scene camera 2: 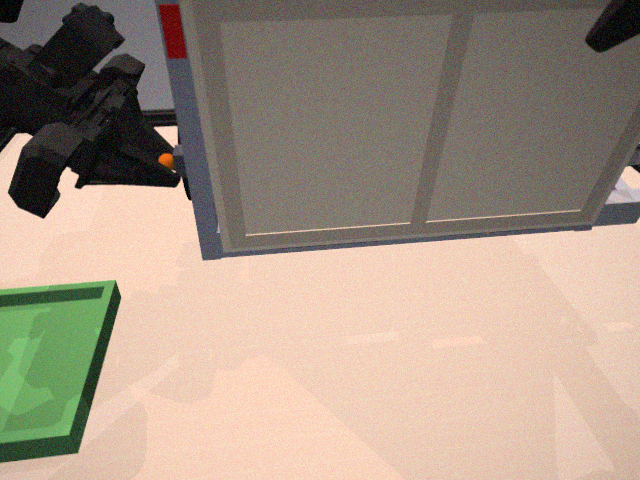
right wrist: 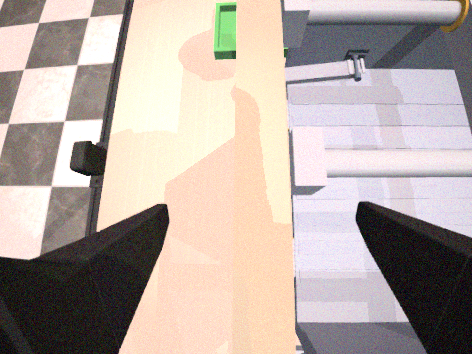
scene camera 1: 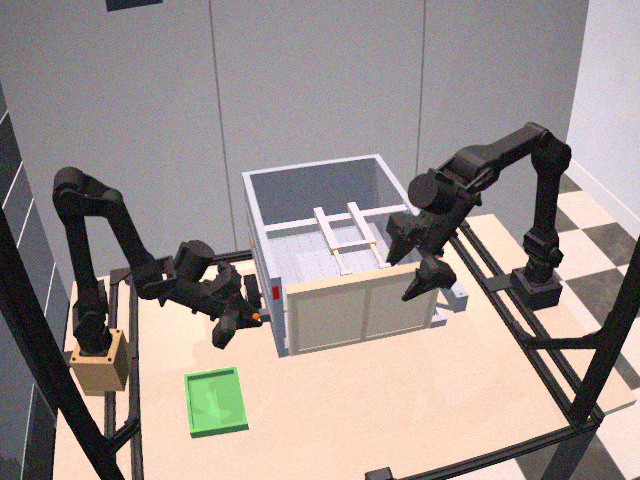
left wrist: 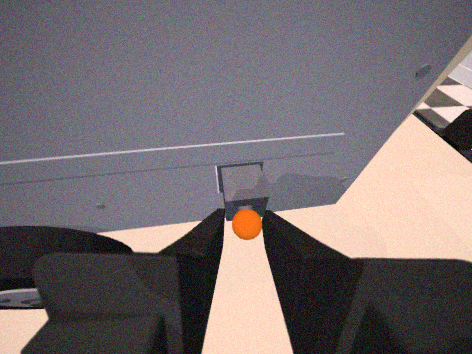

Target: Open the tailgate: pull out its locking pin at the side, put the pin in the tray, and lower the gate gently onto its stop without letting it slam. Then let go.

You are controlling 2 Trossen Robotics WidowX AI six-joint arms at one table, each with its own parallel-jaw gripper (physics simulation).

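Frame: origin at the left arm's base, x ahead, y left, z up, level; centimetres.
Seen in the pictures: left gripper, fingertip midpoint: [scene camera 2: 182, 175] [scene camera 1: 261, 320] [left wrist: 243, 216]; right gripper, fingertip midpoint: [scene camera 2: 544, 24] [scene camera 1: 394, 284]; left arm's base, origin of the base link: [scene camera 1: 96, 345]; right arm's base, origin of the base link: [scene camera 1: 537, 277].
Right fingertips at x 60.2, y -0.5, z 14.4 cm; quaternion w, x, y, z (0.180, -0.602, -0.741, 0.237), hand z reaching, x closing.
Note:
Offsets run from my right fingertips to a thing's top centre. "pt": to the spot under its first point.
The locking pin's orange knob [scene camera 1: 255, 315] [scene camera 2: 165, 160] [left wrist: 247, 224] shows at a grey bracket @[pt dy +7.7, dx -24.7, dz -12.4 cm] [left wrist: 245, 182] on the box's left side. My left gripper [scene camera 1: 259, 320] [scene camera 2: 174, 168] [left wrist: 243, 216] is shut on the pin; most of its shaft is hidden. The tailgate [scene camera 1: 325, 320] [scene camera 2: 330, 129] [right wrist: 262, 280] stands upright. My right gripper [scene camera 1: 397, 281] [right wrist: 261, 211] is open, with its fingers on either side of the tailgate's top edge; contact cannot be made out. One of its fingertips also shows at the top right of scene camera 2. The green tray @[dy -6.3, dx -35.5, dz -23.1 cm] [scene camera 1: 219, 432] [scene camera 2: 97, 361] [right wrist: 225, 55] holds no pin.
The grey box @[pt dy +15.0, dx -25.0, dz -0.3 cm] [scene camera 1: 258, 242] stands behind the tailgate, with two pale rods @[pt dy +3.6, dx -9.3, dz +3.2 cm] [scene camera 1: 341, 260] [right wrist: 395, 162] reaching back from the gate inside it. A grey block @[pt dy -0.6, dx +11.7, dz -3.8 cm] [scene camera 1: 454, 298] stands right of the box. Dark frame rails [scene camera 1: 135, 372] [scene camera 1: 516, 325] run along both table sides.

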